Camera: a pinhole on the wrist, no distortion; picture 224 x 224 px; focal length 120.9 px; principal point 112.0 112.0 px. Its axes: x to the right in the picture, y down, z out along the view. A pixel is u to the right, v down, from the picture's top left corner.
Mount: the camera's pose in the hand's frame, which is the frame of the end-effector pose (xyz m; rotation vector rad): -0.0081 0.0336 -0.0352 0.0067 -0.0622 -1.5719
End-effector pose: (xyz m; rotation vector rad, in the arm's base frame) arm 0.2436 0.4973 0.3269 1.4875 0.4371 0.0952
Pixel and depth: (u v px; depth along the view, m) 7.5 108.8 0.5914
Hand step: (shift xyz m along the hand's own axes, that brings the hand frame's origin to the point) -0.0485 0.5654 0.5365
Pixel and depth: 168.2 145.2 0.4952
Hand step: 0.1055 -0.1791 0.4733
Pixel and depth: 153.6 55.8 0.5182
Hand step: -0.2719 -0.1261 0.4779
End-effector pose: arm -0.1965 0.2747 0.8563 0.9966 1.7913 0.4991
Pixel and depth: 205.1 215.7 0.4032
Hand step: 0.3190 -0.2627 0.3935
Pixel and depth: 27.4 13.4 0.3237
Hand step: -0.2855 0.2716 0.2684
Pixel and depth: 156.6 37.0 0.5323
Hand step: -0.3618 -0.1436 0.4887
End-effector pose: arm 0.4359 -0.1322 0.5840 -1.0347 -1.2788 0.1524
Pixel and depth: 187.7 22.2 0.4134
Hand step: -0.3336 -0.2102 0.3732
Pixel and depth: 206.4 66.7 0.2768
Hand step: -0.1243 -0.1725 0.2442
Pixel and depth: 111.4 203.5 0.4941
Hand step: 0.3438 0.0532 0.4744
